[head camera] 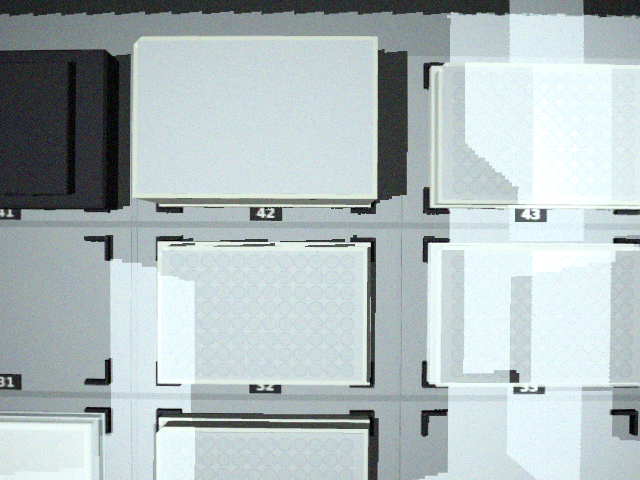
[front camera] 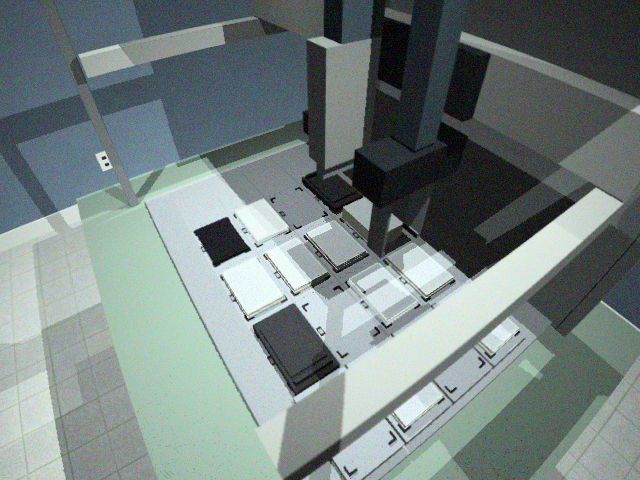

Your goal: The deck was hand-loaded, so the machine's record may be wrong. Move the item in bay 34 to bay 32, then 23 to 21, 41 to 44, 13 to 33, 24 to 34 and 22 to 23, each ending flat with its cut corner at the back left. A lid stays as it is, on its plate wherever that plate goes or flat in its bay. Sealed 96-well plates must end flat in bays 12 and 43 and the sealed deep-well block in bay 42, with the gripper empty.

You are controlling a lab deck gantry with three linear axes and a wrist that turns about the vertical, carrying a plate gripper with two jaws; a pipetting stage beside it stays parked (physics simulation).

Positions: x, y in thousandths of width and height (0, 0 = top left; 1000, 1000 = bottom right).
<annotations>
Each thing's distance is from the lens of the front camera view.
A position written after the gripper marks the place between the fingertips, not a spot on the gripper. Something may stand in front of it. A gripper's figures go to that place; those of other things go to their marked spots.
gripper (front camera: 615, 501): 0.63 m
black item (front camera: 346, 501): 0.86 m
</annotations>
